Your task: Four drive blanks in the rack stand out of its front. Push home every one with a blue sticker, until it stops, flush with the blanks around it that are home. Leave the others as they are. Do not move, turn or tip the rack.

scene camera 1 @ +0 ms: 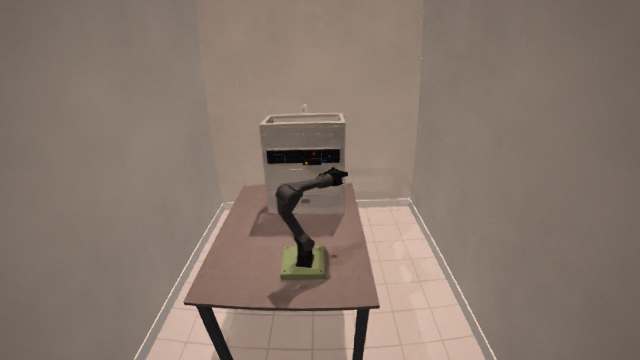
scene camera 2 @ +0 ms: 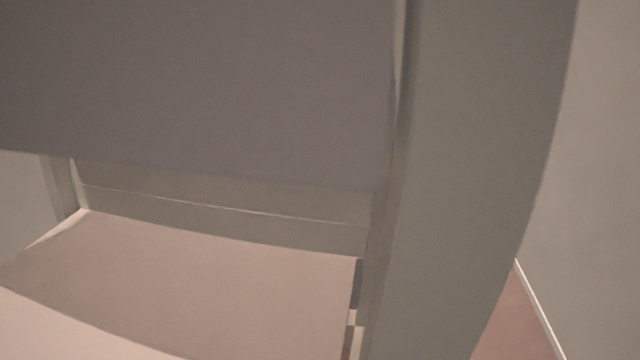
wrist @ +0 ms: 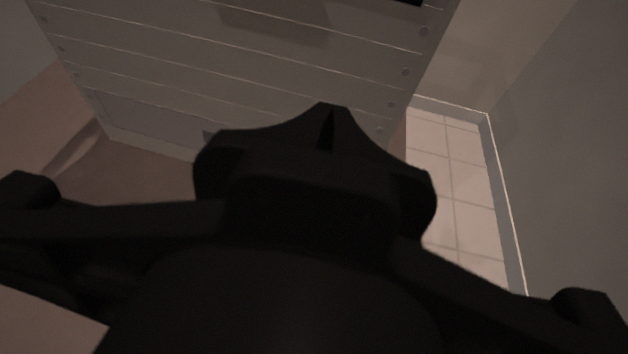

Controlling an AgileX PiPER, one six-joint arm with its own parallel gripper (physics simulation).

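The pale rack (scene camera 1: 303, 136) (wrist: 150, 42) stands upright at the back of the table, with a black band of drive blanks across its front. The blank with a yellow sticker (scene camera 1: 306, 163) stands out at the band's lower edge. A red sticker (scene camera 1: 314, 154) and two blue stickers (scene camera 1: 329, 156) (scene camera 1: 324, 161) show on the band; how far those blanks stand out is too small to tell. In the wrist view, a black corner of the blanks (wrist: 412, 1) shows at the top edge. My gripper (scene camera 1: 345, 174) (wrist: 328, 125) is shut and empty, below the band, in front of the rack's right side.
The arm's green base plate (scene camera 1: 287, 274) sits on the brown table (scene camera 1: 235, 270). Grey walls stand on both sides and behind the rack. Tiled floor (scene camera 1: 400, 295) (wrist: 430, 130) lies right of the table. Large grey surfaces fill much of the second scene view, where the blanks do not show.
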